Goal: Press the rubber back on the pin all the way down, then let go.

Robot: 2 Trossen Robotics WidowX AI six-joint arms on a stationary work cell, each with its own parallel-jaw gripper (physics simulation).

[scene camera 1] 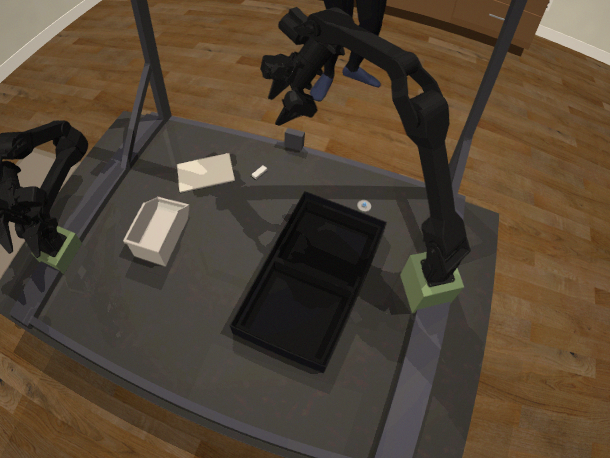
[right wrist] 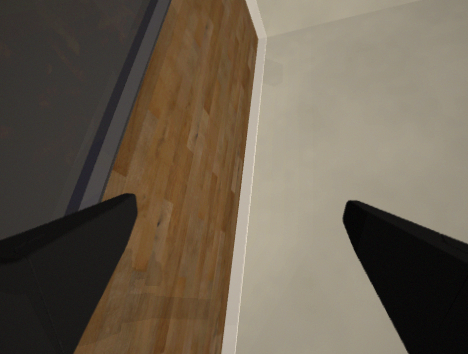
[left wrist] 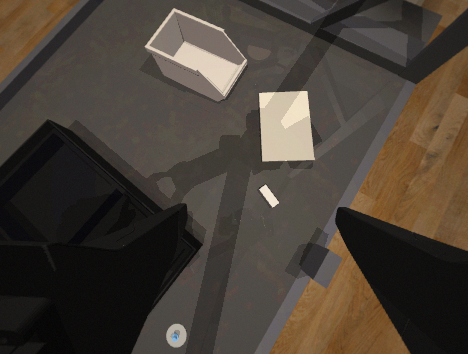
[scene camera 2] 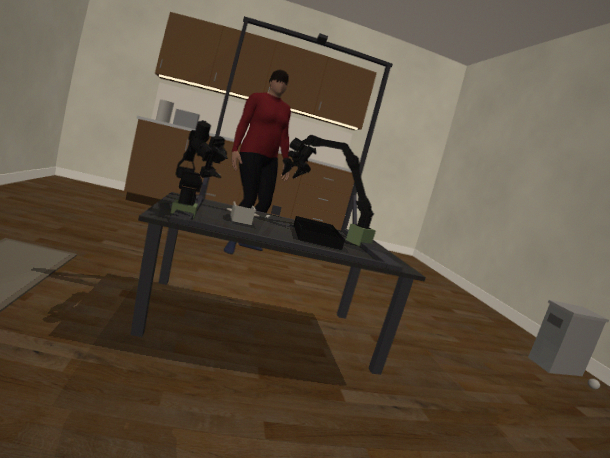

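Seen in the pictures: left gripper, fingertip midpoint: [scene camera 1: 273,111] [left wrist: 260,212] [scene camera 2: 287,176]; right gripper, fingertip midpoint: [scene camera 1: 25,255] [right wrist: 242,207] [scene camera 2: 223,168]; left arm's base at its link origin: [scene camera 1: 437,271] [scene camera 2: 363,227]; right arm's base at its link origin: [scene camera 1: 52,243] [scene camera 2: 185,203].
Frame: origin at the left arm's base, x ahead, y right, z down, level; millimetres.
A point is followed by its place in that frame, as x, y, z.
Observation:
The pin [scene camera 1: 364,205] @[85, 251, 86] [left wrist: 176,335] @[87, 256, 86] shows as a small pale disc on the table, beyond the black tray's far right corner in scene camera 1. A small blue piece, apparently the rubber back, stands at its middle; how far down it sits is too small to tell. My left gripper [scene camera 1: 274,110] @[292, 366, -152] [scene camera 2: 290,175] @[292, 366, -152] [left wrist: 260,212] @[292, 366, -152] is open and empty, high above the table's far edge, well away from the pin, which is near the bottom of the left wrist view. My right gripper [scene camera 1: 24,253] @[836, 92, -147] [right wrist: 242,207] @[836, 92, -147] is open and empty at the table's left side, far from the pin.
A black two-compartment tray [scene camera 1: 313,280] @[253, 66, 74] [scene camera 2: 320,233] @[369, -74, 42] lies beside the pin. A white open bin [scene camera 1: 129,243] @[657, 193, 19] [left wrist: 172,70] @[568, 198, 57], a cream flat board [scene camera 1: 212,176] @[452, 411, 88] [left wrist: 285,142] @[435, 433, 88] and a small white block [scene camera 1: 259,172] @[327, 398, 85] [left wrist: 269,196] @[326, 403, 85] lie farther left. A person [scene camera 2: 265,125] stands behind the table.

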